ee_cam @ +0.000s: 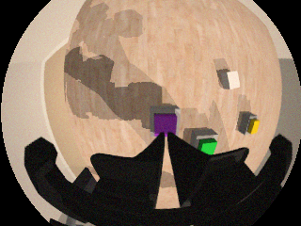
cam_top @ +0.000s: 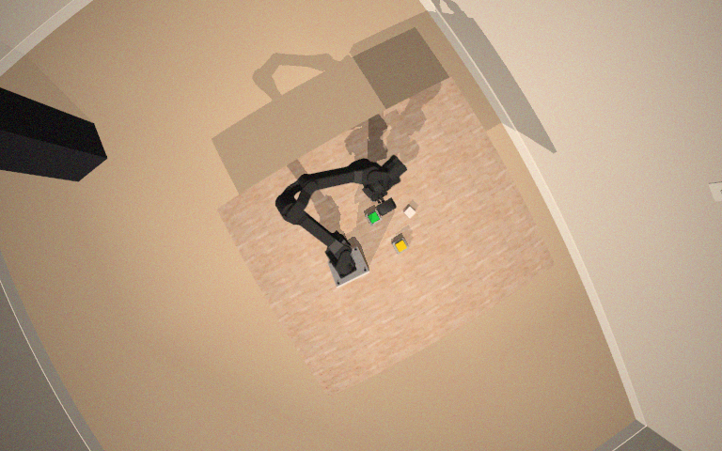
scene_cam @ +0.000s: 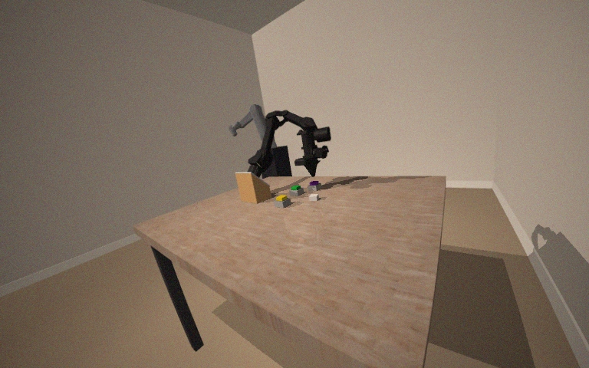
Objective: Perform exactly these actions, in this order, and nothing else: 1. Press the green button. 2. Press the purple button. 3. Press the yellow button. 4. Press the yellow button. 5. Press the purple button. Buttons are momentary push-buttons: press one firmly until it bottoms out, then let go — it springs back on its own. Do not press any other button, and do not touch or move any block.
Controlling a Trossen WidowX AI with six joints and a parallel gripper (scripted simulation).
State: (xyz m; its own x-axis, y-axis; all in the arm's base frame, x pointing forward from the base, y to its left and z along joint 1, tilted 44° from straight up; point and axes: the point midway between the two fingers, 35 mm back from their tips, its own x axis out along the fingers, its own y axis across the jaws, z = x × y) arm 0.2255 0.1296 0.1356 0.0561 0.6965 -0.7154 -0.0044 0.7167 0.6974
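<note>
My gripper tip is now 30 mm above the purple button. The rest, counted from my gripper tip: green button: 50 mm behind, 80 mm to the right, 30 mm below; white block: 80 mm ahead, 140 mm to the right, 50 mm below; yellow button: 10 mm behind, 230 mm to the right, 30 mm below.
</note>
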